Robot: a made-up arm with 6 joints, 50 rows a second.
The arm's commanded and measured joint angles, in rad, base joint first. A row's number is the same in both.
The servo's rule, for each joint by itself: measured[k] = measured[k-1] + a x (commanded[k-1-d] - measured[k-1]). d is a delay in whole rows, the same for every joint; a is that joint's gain. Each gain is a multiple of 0.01, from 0.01 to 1. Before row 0 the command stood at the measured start. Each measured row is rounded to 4 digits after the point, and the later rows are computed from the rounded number. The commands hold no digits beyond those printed.
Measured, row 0:
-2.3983, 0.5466, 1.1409, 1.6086, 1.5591, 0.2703
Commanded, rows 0 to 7:
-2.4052, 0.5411, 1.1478, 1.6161, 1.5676, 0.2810
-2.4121, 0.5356, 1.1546, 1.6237, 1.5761, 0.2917
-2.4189, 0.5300, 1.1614, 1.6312, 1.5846, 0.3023
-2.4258, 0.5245, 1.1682, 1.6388, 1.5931, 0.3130
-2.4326, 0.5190, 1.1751, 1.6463, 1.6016, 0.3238
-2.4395, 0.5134, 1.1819, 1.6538, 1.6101, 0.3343
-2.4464, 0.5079, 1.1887, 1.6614, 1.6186, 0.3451
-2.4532, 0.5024, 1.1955, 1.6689, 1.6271, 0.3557
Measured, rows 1 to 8:
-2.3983, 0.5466, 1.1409, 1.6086, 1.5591, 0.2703
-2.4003, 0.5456, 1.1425, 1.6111, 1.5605, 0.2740
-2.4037, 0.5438, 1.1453, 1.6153, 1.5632, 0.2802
-2.4081, 0.5413, 1.1490, 1.6205, 1.5668, 0.2879
-2.4132, 0.5383, 1.1534, 1.6265, 1.5713, 0.2967
-2.4188, 0.5348, 1.1584, 1.6330, 1.5765, 0.3062
-2.4248, 0.5309, 1.1638, 1.6399, 1.5822, 0.3160
-2.4311, 0.5268, 1.1695, 1.6470, 1.5884, 0.3262
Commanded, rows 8 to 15:
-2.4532, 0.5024, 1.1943, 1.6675, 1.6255, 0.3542
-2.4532, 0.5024, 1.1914, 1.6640, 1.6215, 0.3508
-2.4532, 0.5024, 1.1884, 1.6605, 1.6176, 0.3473
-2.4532, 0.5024, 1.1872, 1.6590, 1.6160, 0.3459
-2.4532, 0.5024, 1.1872, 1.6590, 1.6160, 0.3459
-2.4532, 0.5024, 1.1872, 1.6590, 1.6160, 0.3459
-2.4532, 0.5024, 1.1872, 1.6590, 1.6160, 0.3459
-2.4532, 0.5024, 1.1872, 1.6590, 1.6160, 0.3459
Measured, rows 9 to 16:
-2.4375, 0.5224, 1.1755, 1.6542, 1.5950, 0.3365
-2.4421, 0.5188, 1.1798, 1.6586, 1.6002, 0.3427
-2.4453, 0.5158, 1.1825, 1.6604, 1.6038, 0.3455
-2.4476, 0.5134, 1.1839, 1.6604, 1.6061, 0.3461
-2.4492, 0.5114, 1.1847, 1.6599, 1.6078, 0.3460
-2.4504, 0.5098, 1.1853, 1.6596, 1.6092, 0.3460
-2.4512, 0.5085, 1.1857, 1.6594, 1.6104, 0.3460
-2.4518, 0.5074, 1.1860, 1.6593, 1.6114, 0.3460

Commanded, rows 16 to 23:
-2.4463, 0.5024, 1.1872, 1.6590, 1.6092, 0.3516
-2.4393, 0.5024, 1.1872, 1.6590, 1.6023, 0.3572
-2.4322, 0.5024, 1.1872, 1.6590, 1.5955, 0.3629
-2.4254, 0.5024, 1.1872, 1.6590, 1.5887, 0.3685
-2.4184, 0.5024, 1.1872, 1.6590, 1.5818, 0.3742
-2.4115, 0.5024, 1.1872, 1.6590, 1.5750, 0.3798
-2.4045, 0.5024, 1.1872, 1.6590, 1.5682, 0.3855
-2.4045, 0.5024, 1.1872, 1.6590, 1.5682, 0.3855
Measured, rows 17 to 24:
-2.4522, 0.5065, 1.1863, 1.6592, 1.6122, 0.3460
-2.4505, 0.5058, 1.1865, 1.6591, 1.6117, 0.3480
-2.4473, 0.5052, 1.1867, 1.6591, 1.6101, 0.3512
-2.4429, 0.5047, 1.1868, 1.6591, 1.6076, 0.3553
-2.4378, 0.5043, 1.1869, 1.6591, 1.6044, 0.3599
-2.4322, 0.5040, 1.1870, 1.6591, 1.6006, 0.3649
-2.4262, 0.5037, 1.1870, 1.6591, 1.5962, 0.3701
-2.4199, 0.5035, 1.1870, 1.6591, 1.5914, 0.3755

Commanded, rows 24 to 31:
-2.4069, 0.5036, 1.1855, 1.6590, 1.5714, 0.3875
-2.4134, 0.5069, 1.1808, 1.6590, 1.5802, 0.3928
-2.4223, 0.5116, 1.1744, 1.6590, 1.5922, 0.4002
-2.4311, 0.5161, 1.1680, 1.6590, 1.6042, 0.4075
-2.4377, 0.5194, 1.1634, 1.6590, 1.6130, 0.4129
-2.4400, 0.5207, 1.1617, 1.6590, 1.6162, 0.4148
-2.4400, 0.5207, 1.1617, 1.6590, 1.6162, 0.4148
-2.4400, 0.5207, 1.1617, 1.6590, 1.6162, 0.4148
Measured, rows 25 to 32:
-2.4154, 0.5033, 1.1870, 1.6591, 1.5875, 0.3790
-2.4129, 0.5034, 1.1867, 1.6591, 1.5848, 0.3820
-2.4130, 0.5040, 1.1853, 1.6591, 1.5840, 0.3858
-2.4157, 0.5054, 1.1828, 1.6591, 1.5854, 0.3908
-2.4202, 0.5073, 1.1794, 1.6591, 1.5886, 0.3966
-2.4253, 0.5095, 1.1757, 1.6591, 1.5927, 0.4023
-2.4296, 0.5115, 1.1725, 1.6591, 1.5967, 0.4067
-2.4326, 0.5132, 1.1700, 1.6591, 1.6000, 0.4095

